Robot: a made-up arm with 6 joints.
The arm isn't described. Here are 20 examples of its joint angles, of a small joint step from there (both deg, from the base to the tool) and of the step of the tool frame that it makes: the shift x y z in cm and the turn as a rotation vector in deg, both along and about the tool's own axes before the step.
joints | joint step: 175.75 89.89 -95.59 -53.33 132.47 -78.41 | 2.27 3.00 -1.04 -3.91 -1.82 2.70
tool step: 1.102 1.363 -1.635 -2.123 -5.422 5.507
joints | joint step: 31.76 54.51 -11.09 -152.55 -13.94 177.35 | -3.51 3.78 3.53 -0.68 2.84 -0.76
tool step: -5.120 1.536 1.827 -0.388 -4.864 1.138
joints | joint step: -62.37 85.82 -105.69 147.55 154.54 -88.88 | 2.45 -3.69 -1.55 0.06 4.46 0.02
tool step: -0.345 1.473 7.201 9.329 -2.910 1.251
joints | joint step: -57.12 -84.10 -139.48 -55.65 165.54 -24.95 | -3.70 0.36 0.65 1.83 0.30 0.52
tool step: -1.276 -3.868 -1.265 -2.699 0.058 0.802
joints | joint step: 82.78 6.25 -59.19 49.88 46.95 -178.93 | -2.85 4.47 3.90 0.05 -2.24 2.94
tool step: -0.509 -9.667 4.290 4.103 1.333 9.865
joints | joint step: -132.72 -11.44 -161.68 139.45 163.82 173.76 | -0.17 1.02 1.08 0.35 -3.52 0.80
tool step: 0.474 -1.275 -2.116 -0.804 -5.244 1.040
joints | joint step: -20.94 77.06 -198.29 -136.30 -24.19 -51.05 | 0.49 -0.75 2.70 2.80 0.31 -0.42
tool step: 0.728 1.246 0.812 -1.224 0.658 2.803
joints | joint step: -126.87 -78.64 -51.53 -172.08 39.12 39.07 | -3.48 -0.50 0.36 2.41 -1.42 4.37
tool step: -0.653 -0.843 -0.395 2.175 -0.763 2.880
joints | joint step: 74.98 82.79 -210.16 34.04 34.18 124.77 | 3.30 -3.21 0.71 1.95 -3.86 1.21
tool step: -6.289 1.630 -1.206 0.632 -6.753 2.707
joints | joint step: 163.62 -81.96 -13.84 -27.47 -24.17 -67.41 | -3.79 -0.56 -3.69 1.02 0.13 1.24
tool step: -2.166 4.527 -0.500 -3.773 -3.839 -0.461
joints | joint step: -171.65 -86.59 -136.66 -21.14 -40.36 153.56 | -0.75 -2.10 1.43 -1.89 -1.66 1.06
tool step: -2.788 -0.058 0.024 -0.514 -3.001 -0.622
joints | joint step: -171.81 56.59 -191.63 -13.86 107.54 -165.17 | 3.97 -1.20 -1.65 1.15 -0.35 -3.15
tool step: 1.877 4.080 -4.609 -4.021 -2.908 -6.266
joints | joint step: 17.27 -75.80 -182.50 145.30 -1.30 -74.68 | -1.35 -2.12 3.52 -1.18 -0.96 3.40
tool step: -1.939 -0.123 0.181 -1.820 -1.366 1.872
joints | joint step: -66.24 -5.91 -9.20 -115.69 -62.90 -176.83 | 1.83 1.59 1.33 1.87 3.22 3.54
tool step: 0.538 1.136 2.101 -0.965 1.695 5.750
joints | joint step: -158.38 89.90 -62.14 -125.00 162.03 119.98 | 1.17 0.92 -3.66 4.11 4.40 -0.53
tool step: 1.331 0.064 1.705 -6.869 0.726 -2.928
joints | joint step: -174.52 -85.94 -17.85 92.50 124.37 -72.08 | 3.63 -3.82 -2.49 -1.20 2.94 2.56
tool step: 2.444 -4.344 3.616 5.020 -5.706 -2.381
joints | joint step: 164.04 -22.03 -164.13 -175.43 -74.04 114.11 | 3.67 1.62 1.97 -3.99 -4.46 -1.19
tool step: -2.474 -1.614 2.280 7.196 -3.594 -0.838
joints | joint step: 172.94 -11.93 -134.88 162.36 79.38 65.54 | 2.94 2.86 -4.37 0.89 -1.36 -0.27
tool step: 0.471 -0.106 0.546 0.790 -3.045 1.430
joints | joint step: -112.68 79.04 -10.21 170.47 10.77 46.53 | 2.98 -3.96 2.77 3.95 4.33 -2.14
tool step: -1.130 -0.290 -0.145 -1.236 -6.077 -0.015
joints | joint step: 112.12 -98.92 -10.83 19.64 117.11 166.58 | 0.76 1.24 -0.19 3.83 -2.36 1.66
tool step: -1.167 1.210 -0.160 -3.217 -1.865 -0.378
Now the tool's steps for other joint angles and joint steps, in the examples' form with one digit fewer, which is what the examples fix.
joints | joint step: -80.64 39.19 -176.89 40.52 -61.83 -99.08 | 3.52 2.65 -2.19 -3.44 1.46 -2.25
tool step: 1.82 -2.08 -2.42 2.99 2.06 -1.29
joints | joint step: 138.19 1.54 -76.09 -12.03 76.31 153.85 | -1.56 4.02 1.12 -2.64 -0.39 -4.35
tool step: 0.18 -1.26 6.46 -0.45 5.38 -4.61
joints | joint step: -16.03 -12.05 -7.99 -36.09 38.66 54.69 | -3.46 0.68 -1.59 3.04 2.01 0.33
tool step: 1.64 2.03 0.42 0.05 -3.45 6.13
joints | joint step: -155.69 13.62 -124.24 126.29 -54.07 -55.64 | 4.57 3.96 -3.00 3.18 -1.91 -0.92
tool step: -6.82 1.19 -0.99 -2.52 -5.34 -0.98
